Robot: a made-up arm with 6 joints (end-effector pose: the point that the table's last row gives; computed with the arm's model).
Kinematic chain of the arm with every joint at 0, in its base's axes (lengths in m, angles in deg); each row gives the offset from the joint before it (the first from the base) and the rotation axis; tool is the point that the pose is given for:
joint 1: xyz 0 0 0.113 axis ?
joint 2: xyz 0 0 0 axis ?
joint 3: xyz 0 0 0.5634 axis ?
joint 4: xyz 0 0 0 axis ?
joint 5: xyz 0.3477 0 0 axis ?
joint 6: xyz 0 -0.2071 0 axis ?
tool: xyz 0 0 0
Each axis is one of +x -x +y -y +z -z.
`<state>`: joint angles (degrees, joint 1 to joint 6).
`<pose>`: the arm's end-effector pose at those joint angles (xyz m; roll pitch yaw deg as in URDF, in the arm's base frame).
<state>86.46 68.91 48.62 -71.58 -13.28 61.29</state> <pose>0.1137 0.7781 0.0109 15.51 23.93 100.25</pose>
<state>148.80 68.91 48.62 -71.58 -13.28 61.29</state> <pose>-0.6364 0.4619 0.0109 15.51 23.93 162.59</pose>
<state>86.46 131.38 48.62 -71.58 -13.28 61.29</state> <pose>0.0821 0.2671 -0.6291 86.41 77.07 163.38</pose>
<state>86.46 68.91 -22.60 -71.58 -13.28 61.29</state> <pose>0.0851 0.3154 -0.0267 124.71 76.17 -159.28</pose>
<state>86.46 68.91 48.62 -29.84 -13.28 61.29</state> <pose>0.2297 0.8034 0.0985 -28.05 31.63 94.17</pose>
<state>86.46 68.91 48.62 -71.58 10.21 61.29</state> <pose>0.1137 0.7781 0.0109 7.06 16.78 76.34</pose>
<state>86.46 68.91 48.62 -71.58 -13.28 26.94</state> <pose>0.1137 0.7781 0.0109 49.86 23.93 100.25</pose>
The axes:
joint 1: +z
joint 2: +y
joint 3: -y
joint 4: -x
joint 5: -y
joint 6: -x

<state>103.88 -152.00 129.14 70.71 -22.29 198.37</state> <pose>0.0677 0.0110 -0.6878 11.85 68.76 22.74</pose>
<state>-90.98 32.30 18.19 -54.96 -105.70 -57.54</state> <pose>-0.1291 -0.5948 0.3400 173.43 28.04 25.76</pose>
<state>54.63 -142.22 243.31 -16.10 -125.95 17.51</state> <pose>0.1584 -0.1206 -0.2343 105.10 72.72 -174.46</pose>
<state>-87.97 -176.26 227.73 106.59 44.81 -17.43</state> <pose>0.0618 -0.0734 -0.0649 -115.22 -20.36 -41.88</pose>
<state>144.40 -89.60 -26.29 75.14 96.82 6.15</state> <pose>0.5074 -0.2980 0.5175 -160.42 -0.47 -109.29</pose>
